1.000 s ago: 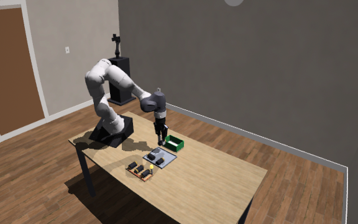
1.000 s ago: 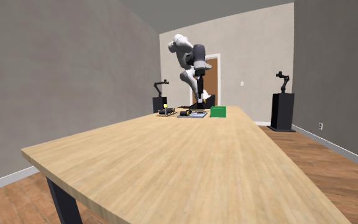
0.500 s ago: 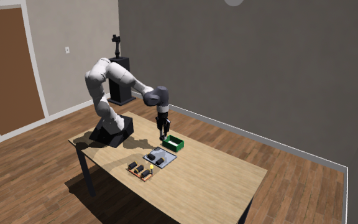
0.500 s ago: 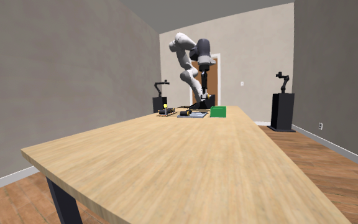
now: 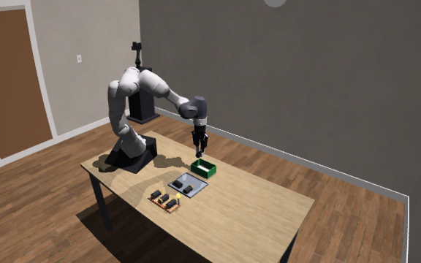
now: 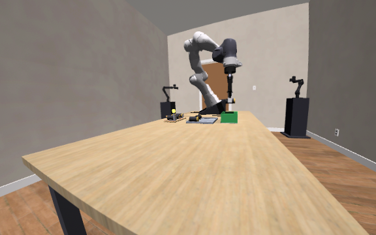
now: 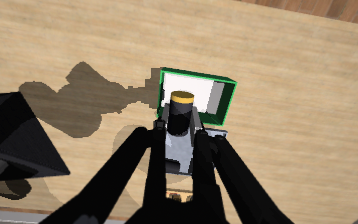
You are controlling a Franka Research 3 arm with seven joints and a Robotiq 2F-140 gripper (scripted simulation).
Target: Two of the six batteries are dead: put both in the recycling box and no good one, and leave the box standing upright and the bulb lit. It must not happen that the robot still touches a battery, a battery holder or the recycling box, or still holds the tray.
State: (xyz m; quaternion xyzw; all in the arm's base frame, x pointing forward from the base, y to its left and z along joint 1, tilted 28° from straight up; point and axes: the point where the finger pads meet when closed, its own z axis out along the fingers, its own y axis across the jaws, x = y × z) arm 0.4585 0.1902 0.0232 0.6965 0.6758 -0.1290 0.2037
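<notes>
Right now the green recycling box is 30 mm ahead of my hand and 140 mm below it. The rest, counted from my hand: bulb: 110 mm ahead, 380 mm to the right, 80 mm below; then grey tray: 30 mm ahead, 190 mm to the right, 150 mm below.
</notes>
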